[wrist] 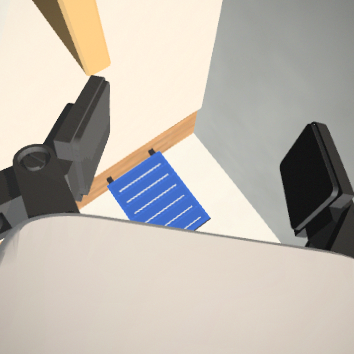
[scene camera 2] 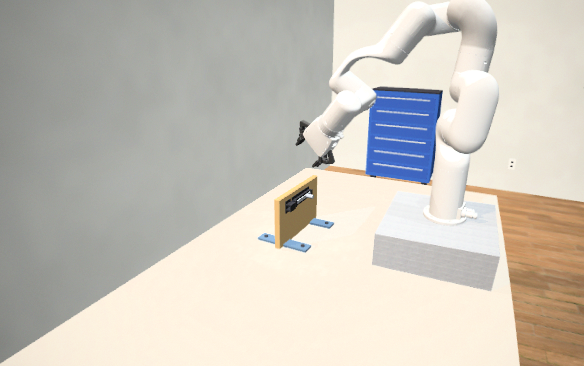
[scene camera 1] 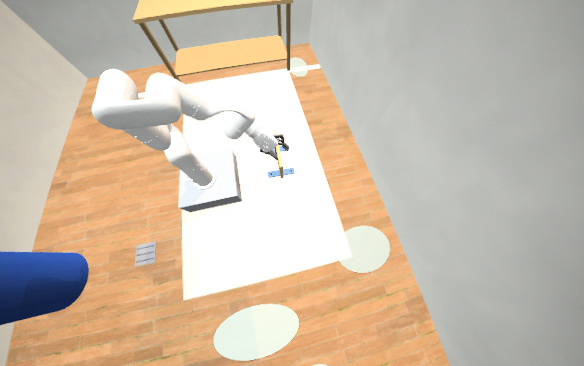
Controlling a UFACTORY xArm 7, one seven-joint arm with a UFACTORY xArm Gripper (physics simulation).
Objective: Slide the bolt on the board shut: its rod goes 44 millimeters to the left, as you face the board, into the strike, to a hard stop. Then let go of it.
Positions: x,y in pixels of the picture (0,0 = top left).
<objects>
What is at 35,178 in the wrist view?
The gripper.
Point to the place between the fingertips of the gripper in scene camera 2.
307,154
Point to a wooden board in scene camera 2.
At 287,226
</objects>
